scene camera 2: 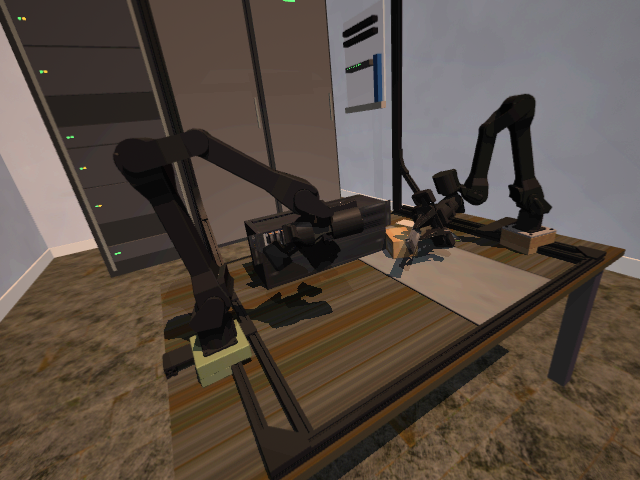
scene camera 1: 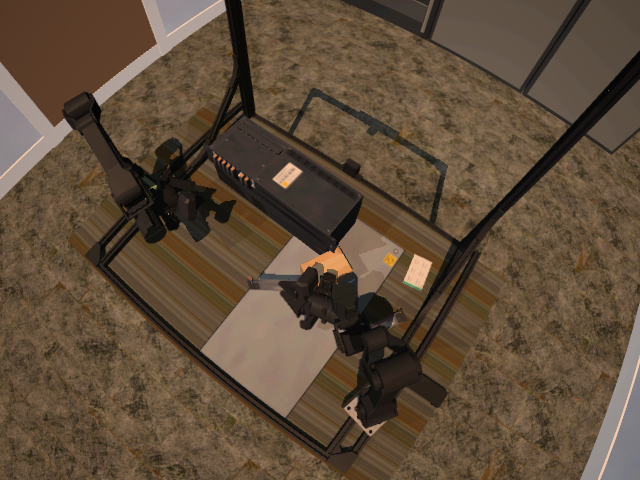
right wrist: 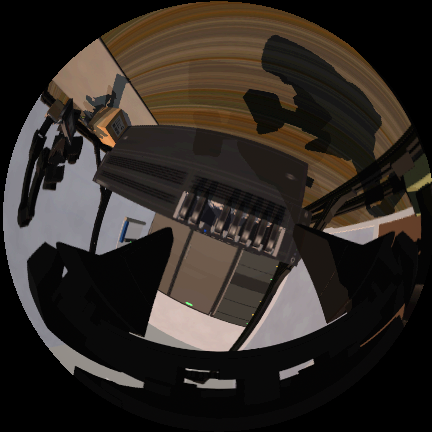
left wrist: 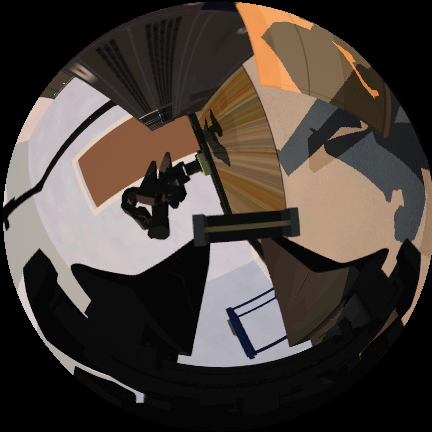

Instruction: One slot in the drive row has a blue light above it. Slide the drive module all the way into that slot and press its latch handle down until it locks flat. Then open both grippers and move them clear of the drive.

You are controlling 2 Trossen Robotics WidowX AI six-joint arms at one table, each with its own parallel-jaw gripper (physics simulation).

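Where they show: left gripper, fingertip midpoint: (scene camera 2: 417,234) (scene camera 1: 279,287) (right wrist: 66,128) (left wrist: 235,236); right gripper, fingertip midpoint: (scene camera 1: 203,188) (right wrist: 235,232) (left wrist: 160,155); left arm's base, link origin: (scene camera 2: 528,228) (scene camera 1: 371,409); right arm's base, link origin: (scene camera 2: 218,340) (left wrist: 198,164).
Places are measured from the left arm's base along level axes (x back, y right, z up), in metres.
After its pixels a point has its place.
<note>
The black server chassis (scene camera 1: 309,200) {x -0.498, y 0.227, z 0.114 m} (scene camera 2: 366,214) {x -0.467, y 0.186, z 0.086 m} (right wrist: 193,160) {x -0.637, y 0.156, z 0.013 m} lies across the table. Its drive row (scene camera 1: 232,169) {x -0.713, y 0.133, z 0.108 m} (right wrist: 229,225) {x -0.727, y 0.126, z 0.092 m} faces my right gripper. In the right wrist view one slot (right wrist: 208,212) stands empty, with a small blue light (right wrist: 205,231) {x -0.700, y 0.145, z 0.112 m} by it. My left gripper (scene camera 1: 286,287) {x -0.384, y 0.030, z 0.052 m} (left wrist: 235,236) {x -0.384, y 0.030, z 0.052 m} is shut on the drive module (scene camera 1: 263,283) {x -0.418, y 0.004, z 0.056 m} (left wrist: 245,227) {x -0.353, y 0.071, z 0.056 m}, a dark bar with grey ends, held just above the grey mat (scene camera 1: 270,343) {x -0.306, y -0.078, z -0.059 m}, far from the drive row. My right gripper (scene camera 1: 215,216) (scene camera 2: 296,252) {x -0.719, y 0.037, z 0.103 m} is open and empty, hovering in front of the drive row.
An orange block (scene camera 1: 325,261) {x -0.372, y 0.178, z 0.000 m} (scene camera 2: 398,240) {x -0.389, y 0.121, z 0.001 m} sits on the mat beside the left gripper, against the chassis end. A white card (scene camera 1: 417,271) {x -0.180, y 0.382, z -0.060 m} lies at the right of the table. Black frame posts (scene camera 1: 239,57) {x -0.962, y 0.349, z 0.226 m} rise at the table corners.
</note>
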